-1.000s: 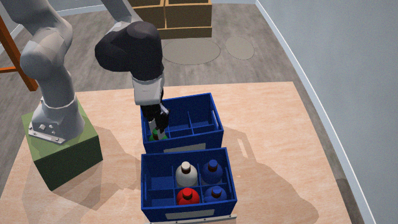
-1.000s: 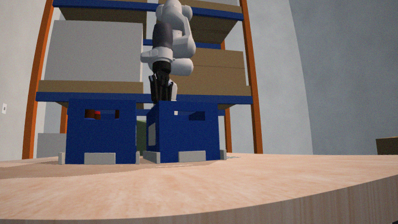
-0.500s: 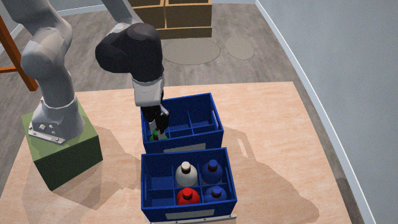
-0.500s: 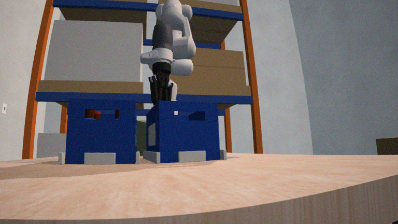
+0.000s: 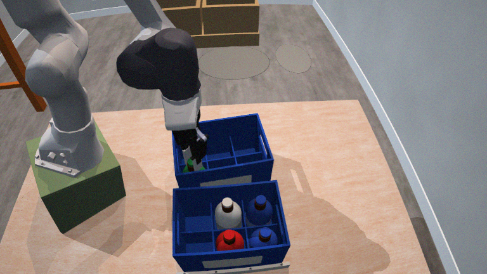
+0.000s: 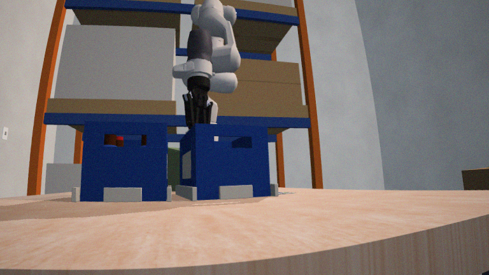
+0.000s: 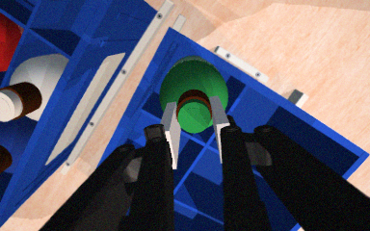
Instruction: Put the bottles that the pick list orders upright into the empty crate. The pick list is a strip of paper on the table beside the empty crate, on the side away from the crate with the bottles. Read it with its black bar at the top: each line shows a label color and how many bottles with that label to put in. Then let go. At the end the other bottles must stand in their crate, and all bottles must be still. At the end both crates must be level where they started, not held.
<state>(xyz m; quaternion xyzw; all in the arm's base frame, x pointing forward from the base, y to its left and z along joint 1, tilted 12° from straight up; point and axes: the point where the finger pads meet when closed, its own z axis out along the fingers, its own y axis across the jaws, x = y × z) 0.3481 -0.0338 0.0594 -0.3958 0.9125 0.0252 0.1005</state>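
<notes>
Now: the green-labelled bottle 80 mm below my hand. From my hand the other things lie so: red bottle (90 mm ahead, 230 mm to the right, 80 mm below); then blue bottle (180 mm ahead, 130 mm to the right, 80 mm below); then white bottle (90 mm ahead, 140 mm to the right, 80 mm below).
</notes>
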